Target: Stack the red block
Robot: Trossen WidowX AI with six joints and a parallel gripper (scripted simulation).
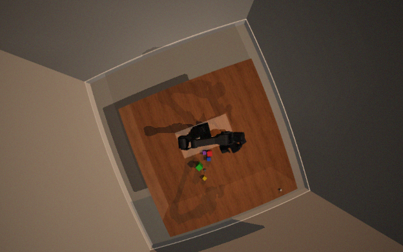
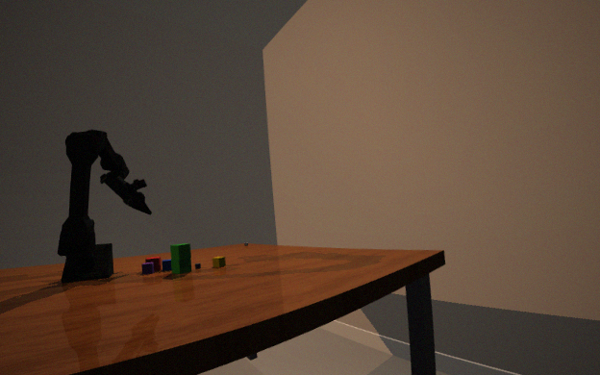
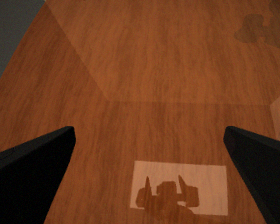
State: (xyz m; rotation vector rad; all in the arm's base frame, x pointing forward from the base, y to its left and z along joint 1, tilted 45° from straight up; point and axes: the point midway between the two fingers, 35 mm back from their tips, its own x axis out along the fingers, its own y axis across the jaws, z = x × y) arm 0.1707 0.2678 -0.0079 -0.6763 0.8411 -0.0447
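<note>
My gripper tip is 10 mm short of the red block, 190 mm to the left of it and 180 mm above it. Also, from my gripper tip: blue block (60 mm ahead, 210 mm to the right, 190 mm below); then green block (100 mm ahead, 300 mm to the right, 140 mm below); then purple block (230 mm to the right, 190 mm below).
</note>
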